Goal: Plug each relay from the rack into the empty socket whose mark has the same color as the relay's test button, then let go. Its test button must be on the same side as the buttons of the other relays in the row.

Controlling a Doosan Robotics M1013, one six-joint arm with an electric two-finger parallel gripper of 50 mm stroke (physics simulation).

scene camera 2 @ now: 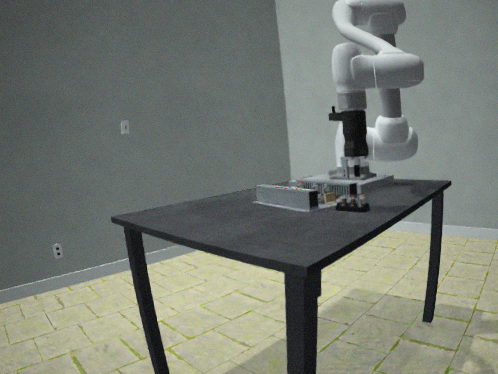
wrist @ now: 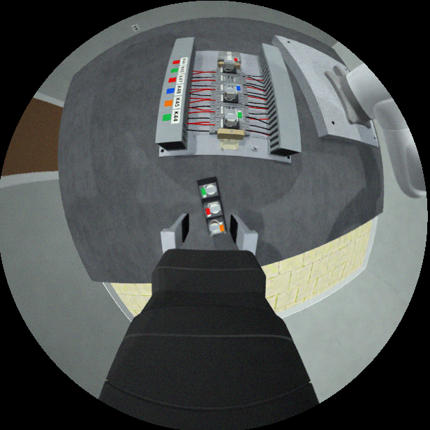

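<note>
I see my gripper [scene camera 2: 351, 177], and I find the same gripper [wrist: 209, 222] from the wrist as well. There is also a panel [wrist: 200, 142].
</note>
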